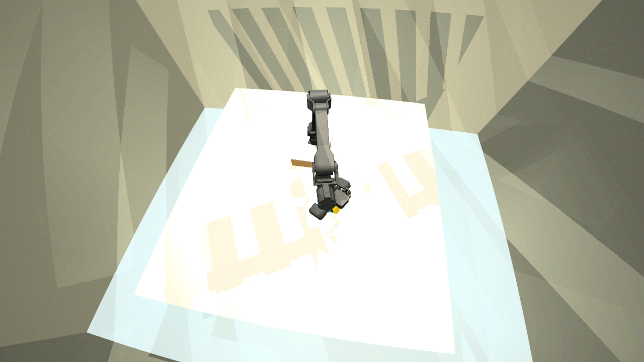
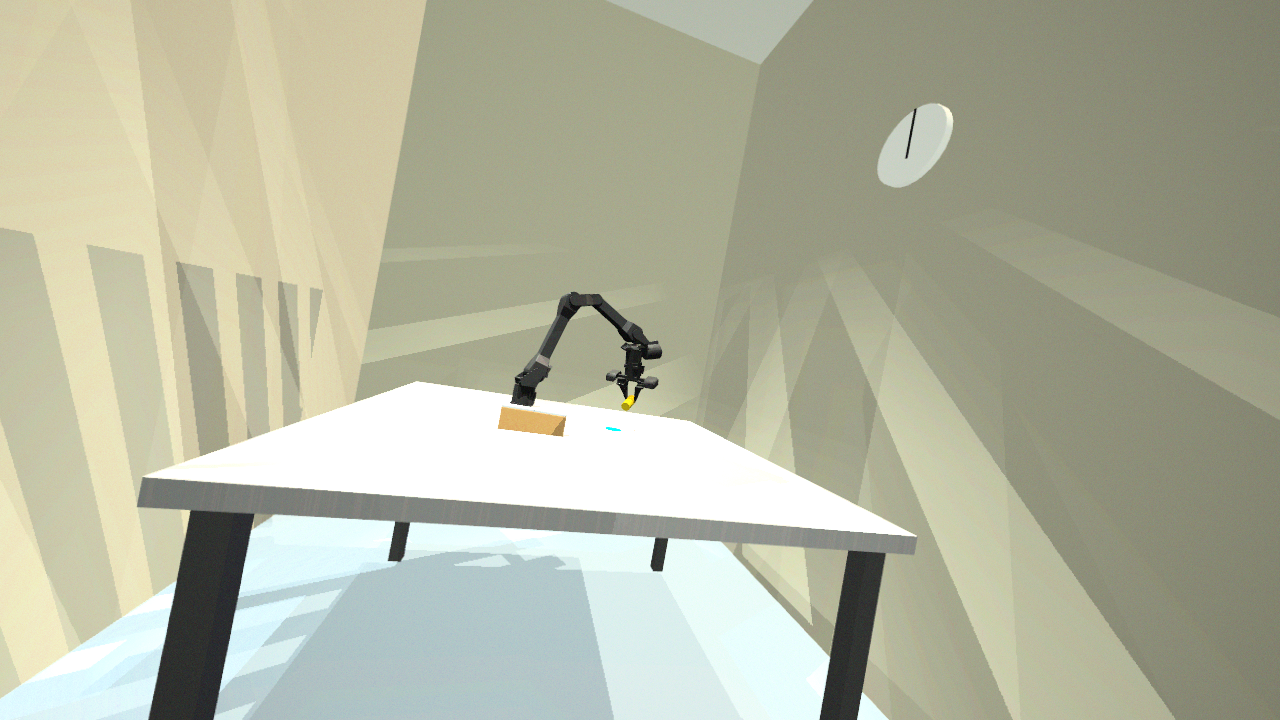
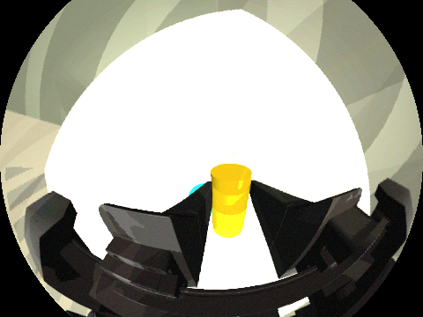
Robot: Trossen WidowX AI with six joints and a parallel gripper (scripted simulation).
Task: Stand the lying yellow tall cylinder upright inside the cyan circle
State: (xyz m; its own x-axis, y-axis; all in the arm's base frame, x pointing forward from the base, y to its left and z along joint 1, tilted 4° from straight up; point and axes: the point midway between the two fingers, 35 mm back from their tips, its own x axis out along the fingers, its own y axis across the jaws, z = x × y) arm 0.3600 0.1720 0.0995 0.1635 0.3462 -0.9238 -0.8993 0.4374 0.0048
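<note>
Now: gripper tip 5 cm past the cyan circle, 3 cm to the left of it and 11 cm above it. Also, from my gripper tip: yellow cylinder 1 cm behind, 2 cm to the right, 1 cm below.
</note>
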